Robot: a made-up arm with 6 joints.
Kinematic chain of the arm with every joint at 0, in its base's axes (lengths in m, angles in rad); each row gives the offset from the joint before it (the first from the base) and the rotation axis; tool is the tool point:
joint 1: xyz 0 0 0.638 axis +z
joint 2: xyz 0.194 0 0 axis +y
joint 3: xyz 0 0 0.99 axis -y
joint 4: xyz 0 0 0.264 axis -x
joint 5: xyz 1.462 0 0 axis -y
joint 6: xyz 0.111 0 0 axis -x
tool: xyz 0 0 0
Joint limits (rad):
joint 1: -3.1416..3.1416
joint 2: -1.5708..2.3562
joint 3: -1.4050..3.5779
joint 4: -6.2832..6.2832
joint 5: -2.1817..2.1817
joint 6: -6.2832..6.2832
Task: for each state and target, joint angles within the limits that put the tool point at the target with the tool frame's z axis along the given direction. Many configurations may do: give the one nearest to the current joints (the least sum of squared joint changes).
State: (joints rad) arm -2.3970 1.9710 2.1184 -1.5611 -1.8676 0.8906
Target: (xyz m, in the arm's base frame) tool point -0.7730 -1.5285 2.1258 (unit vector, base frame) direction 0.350 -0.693 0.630
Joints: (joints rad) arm -2.0808 1.3847 2.4126 -0.9050 -2.1817 0.3698
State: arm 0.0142 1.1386 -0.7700 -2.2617 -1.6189 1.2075
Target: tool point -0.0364 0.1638 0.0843 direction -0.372 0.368 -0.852
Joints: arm -0.6799 1.4791 -1.4034 -1.7873 -1.8404 0.7247
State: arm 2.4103 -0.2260 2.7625 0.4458 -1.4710 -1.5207
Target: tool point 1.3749 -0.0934 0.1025 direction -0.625 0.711 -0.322
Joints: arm 3.0118 -0.8201 3.1516 0.8766 -1.5516 -1.8159
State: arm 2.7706 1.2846 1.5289 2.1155 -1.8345 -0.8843
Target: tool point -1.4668 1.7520 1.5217 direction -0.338 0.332 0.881
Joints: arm 2.3075 1.6515 2.1502 2.1168 -1.8731 -0.5029
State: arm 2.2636 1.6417 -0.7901 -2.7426 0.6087 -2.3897
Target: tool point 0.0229 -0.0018 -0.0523 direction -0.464 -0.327 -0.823
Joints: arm 2.1313 1.1297 -1.3526 -2.8433 0.6008 -2.7774
